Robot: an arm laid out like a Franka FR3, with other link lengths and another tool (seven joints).
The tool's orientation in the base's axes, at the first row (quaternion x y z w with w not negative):
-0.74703, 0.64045, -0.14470, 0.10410
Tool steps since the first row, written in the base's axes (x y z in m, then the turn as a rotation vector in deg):
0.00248, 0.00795, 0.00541, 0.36, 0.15, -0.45
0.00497, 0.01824, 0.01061, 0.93, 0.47, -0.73
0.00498, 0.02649, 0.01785, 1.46, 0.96, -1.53
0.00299, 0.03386, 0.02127, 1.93, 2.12, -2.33
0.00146, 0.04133, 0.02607, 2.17, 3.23, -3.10
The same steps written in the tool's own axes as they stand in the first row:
-0.00706, -0.00540, -0.00444, -0.14, -0.20, 0.54
-0.01644, -0.01110, -0.00874, -0.40, -0.69, 0.99
-0.02398, -0.01488, -0.01576, -0.87, -0.98, 1.91
-0.03125, -0.01537, -0.01988, -2.02, -1.33, 2.79
-0.03843, -0.01677, -0.02514, -3.15, -1.46, 3.57

